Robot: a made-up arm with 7 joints.
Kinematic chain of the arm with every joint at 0, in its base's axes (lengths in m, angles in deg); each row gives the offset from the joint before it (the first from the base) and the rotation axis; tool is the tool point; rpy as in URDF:
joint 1: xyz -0.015 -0.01 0.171 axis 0 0.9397 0.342
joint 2: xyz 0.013 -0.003 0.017 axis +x
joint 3: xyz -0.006 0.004 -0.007 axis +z
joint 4: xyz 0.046 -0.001 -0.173 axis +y
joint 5: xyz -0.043 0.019 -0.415 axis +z
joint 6: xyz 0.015 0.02 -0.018 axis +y
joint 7: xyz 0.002 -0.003 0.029 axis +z
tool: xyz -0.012 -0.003 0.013 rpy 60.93 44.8 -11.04
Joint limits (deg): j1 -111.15..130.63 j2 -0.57..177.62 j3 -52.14..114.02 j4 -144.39..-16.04 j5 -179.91..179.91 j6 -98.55..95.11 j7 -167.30..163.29
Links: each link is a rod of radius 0.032 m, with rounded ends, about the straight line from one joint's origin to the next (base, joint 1, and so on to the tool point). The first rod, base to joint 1, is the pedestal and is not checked.
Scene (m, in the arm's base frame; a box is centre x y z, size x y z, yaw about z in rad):
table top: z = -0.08
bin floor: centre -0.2 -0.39 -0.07 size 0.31 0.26 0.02 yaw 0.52
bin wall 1: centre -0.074 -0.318 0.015 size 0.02 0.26 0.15 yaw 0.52
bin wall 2: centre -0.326 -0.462 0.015 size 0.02 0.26 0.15 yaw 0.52
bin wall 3: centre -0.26 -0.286 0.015 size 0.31 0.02 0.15 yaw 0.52
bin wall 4: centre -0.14 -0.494 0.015 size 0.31 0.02 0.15 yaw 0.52
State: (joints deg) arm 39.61 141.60 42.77 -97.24 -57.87 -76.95 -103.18
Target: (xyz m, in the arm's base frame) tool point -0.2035 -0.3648 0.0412
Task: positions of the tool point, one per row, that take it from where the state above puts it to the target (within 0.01 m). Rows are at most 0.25 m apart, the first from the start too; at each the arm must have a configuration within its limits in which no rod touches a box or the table.
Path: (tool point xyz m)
1: 0.3659 -0.2677 0.3749
2: 0.1800 -0.3888 0.4047
3: -0.0113 -0.4442 0.3410
4: -0.1510 -0.4321 0.2051
5: -0.2035 -0.3648 0.0412

